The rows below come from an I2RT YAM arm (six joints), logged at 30 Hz.
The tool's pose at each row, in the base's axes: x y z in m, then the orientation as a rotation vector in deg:
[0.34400 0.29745 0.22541 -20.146 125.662 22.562]
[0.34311 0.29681 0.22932 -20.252 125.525 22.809]
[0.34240 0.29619 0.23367 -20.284 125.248 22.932]
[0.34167 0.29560 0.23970 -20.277 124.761 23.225]
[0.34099 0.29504 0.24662 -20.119 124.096 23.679]
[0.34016 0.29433 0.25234 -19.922 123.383 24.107]
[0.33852 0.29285 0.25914 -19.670 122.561 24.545]
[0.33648 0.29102 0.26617 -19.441 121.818 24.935]
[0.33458 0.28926 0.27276 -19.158 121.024 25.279]
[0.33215 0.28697 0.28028 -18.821 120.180 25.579]
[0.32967 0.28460 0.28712 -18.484 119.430 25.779]
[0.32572 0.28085 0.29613 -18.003 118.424 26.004]
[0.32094 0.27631 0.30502 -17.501 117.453 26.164]
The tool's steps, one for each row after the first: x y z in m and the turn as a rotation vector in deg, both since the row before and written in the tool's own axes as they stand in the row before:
[-0.00252 0.00037 -0.00316 -0.220 -0.108 -0.014]
[-0.00298 0.00040 -0.00328 -0.108 -0.260 -0.040]
[-0.00434 0.00071 -0.00424 -0.223 -0.471 0.002]
[-0.00512 0.00087 -0.00466 -0.291 -0.676 0.125]
[-0.00410 0.00063 -0.00409 -0.262 -0.730 0.132]
[-0.00450 0.00047 -0.00553 -0.255 -0.847 0.150]
[-0.00452 0.00039 -0.00603 -0.227 -0.765 0.136]
[-0.00431 0.00035 -0.00560 -0.178 -0.826 0.144]
[-0.00485 0.00028 -0.00664 -0.130 -0.887 0.153]
[-0.00435 0.00013 -0.00630 -0.054 -0.797 0.136]
[-0.00546 -0.00009 -0.00900 -0.031 -1.076 0.187]
[-0.00507 -0.00047 -0.00983 0.025 -1.048 0.185]

